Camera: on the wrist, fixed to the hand. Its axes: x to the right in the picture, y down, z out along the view.
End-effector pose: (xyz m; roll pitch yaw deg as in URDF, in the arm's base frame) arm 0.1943 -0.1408 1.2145 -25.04 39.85 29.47
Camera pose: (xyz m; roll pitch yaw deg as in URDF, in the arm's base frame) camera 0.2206 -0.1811 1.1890 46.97 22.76 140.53
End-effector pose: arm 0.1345 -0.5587 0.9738 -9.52 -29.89 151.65
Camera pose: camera 0.1269 -0.5073 0.9573 -27.96 13.25 -125.67
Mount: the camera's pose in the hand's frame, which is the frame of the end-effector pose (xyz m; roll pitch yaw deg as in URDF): 0.0187 -0.0361 -0.0363 2.77 5.58 90.38
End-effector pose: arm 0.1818 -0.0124 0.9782 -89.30 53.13 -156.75
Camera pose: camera 0.1308 0.0057 0.9846 96.37 36.34 29.31
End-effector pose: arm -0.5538 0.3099 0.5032 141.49 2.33 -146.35
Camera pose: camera -0.5414 0.2571 0.5084 179.86 -44.06 125.38
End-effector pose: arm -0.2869 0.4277 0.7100 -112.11 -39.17 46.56
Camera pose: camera -0.2828 0.4028 0.7583 -117.14 43.68 6.58
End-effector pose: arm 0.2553 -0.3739 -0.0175 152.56 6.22 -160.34
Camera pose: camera 0.2526 -0.4266 -0.0040 175.57 -32.85 113.24
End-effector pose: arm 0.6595 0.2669 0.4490 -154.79 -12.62 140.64
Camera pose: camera 0.6426 0.2585 0.5001 -164.02 19.22 54.71
